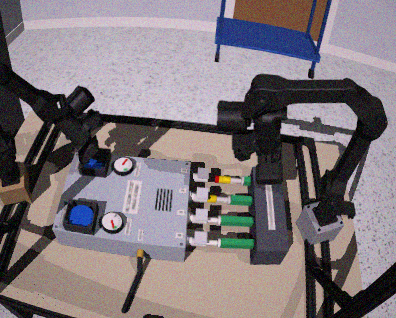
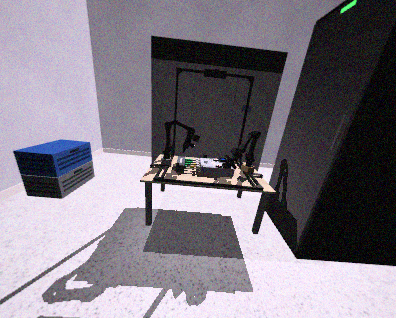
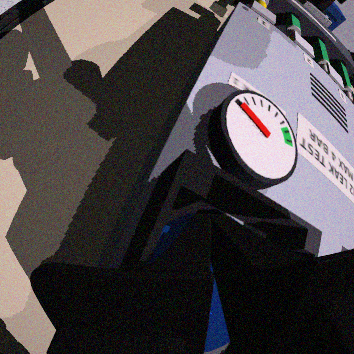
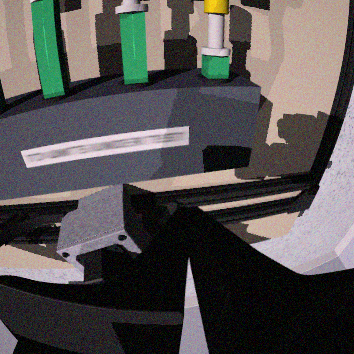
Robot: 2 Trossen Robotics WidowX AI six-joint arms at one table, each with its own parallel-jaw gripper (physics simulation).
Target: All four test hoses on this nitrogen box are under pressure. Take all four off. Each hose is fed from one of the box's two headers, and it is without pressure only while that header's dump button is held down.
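Pixels of known places: left gripper, fingertip midpoint: [image 1: 105,161] [image 2: 224,166] [image 3: 206,218]; right gripper, fingertip midpoint: [image 1: 271,166] [image 2: 183,152] [image 4: 186,216]; left arm's base at its link origin: [image 1: 10,177] [image 2: 248,165]; right arm's base at its link origin: [image 1: 325,215] [image 2: 166,157] [image 3: 313,2] [image 4: 108,262].
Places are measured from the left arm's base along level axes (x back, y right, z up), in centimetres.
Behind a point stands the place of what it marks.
The grey nitrogen box [image 1: 159,227] @(z -0.4, x -40.7, y 27.5 cm) [image 2: 209,163] @(z -0.4, x -42.3, y 15.9 cm) [image 3: 281,67] @(z -0.4, x -45.5, y 11.8 cm) lies on the table. Four hoses stay plugged into its right side and run to a dark grey block [image 1: 270,235] @(z -0.4, x -66.1, y 38.8 cm) [image 4: 105,119] @(z -0.4, x -68.4, y 28.8 cm). Hose 1 [image 1: 225,180] @(z -2.2, x -63.0, y 16.9 cm) has a red and yellow collar. Hose 2 [image 1: 228,199] @(z -1.8, x -61.0, y 23.5 cm) has a yellow collar. Hoses 3 [image 1: 236,220] @(z -1.9, x -60.3, y 30.5 cm) and 4 [image 1: 236,243] @(z -1.9, x -57.5, y 37.0 cm) are green. My left gripper [image 1: 91,158] [image 2: 228,162] @(z 0.2, x -32.1, y 2.6 cm) [image 3: 206,218] @(z 0.2, x -32.1, y 2.6 cm) is shut and presses the far blue dump button [image 1: 94,164] @(z -0.1, x -28.6, y 2.6 cm) [image 3: 165,235] @(z -0.1, x -31.4, y 0.8 cm). The gauge beside it [image 1: 123,165] @(z 1.1, x -36.8, y 6.5 cm) [image 3: 261,135] @(z 1.1, x -36.5, y 5.8 cm) points away from its green mark. The near button [image 1: 80,215] @(z 1.2, x -21.5, y 20.1 cm) is free. My right gripper [image 1: 269,178] @(z 10.2, x -70.3, y 25.4 cm) [image 2: 192,140] [image 4: 186,216] @(z 10.2, x -70.3, y 25.4 cm) is shut and empty, high above the block's far end.
A black supply line [image 1: 133,284] @(z -7.0, x -29.9, y 38.6 cm) leaves the box's front through a yellow fitting [image 1: 140,253] @(z -3.5, x -34.2, y 31.9 cm). Black frame rails [image 1: 310,164] @(z -7.5, x -97.0, y 16.5 cm) edge the table. The right arm's grey base [image 1: 318,225] @(z 0.2, x -80.4, y 41.6 cm) [image 4: 95,225] @(z -2.0, x -79.4, y 37.8 cm) stands right of the block. A blue cart [image 1: 266,36] stands behind.
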